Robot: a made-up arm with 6 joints.
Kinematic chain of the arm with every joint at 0, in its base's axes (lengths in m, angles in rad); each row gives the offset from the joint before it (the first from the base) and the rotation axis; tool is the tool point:
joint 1: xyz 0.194 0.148 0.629 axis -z
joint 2: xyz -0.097 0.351 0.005 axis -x
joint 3: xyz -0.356 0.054 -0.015 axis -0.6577 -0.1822 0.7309
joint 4: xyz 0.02 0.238 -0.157 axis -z
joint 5: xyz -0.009 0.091 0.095 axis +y
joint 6: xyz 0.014 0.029 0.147 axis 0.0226 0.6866 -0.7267
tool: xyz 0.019 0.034 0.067
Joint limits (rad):
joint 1: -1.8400..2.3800
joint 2: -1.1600..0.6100
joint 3: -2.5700..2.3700
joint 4: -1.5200..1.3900
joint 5: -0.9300..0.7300
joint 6: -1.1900..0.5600
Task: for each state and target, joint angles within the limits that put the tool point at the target. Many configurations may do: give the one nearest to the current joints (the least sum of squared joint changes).
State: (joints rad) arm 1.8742 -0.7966 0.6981 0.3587 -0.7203 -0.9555
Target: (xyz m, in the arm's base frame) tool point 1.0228 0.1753 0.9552
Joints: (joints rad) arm 2.1068 -0.5870 0.1768 0.7131 -0.1633 -0.8894
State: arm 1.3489 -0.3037 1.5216 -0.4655 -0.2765 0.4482
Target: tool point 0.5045 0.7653 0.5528
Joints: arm 1.7713 -0.1655 2.2068 -0.8173 -0.8840 0.3064
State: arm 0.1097 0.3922 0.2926 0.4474 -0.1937 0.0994
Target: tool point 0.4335 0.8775 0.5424
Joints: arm 0.6789 0.5968 -0.0483 0.6570 0.1688 0.2119
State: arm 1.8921 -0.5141 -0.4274 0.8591 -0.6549 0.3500
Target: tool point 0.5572 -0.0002 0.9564
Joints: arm 2.3660 -0.6744 -0.8084 0.9913 -0.6167 0.3106
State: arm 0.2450 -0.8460 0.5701 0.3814 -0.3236 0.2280
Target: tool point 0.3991 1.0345 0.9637
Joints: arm 0.9679 -0.8681 0.5427 0.4597 -0.5383 0.0800
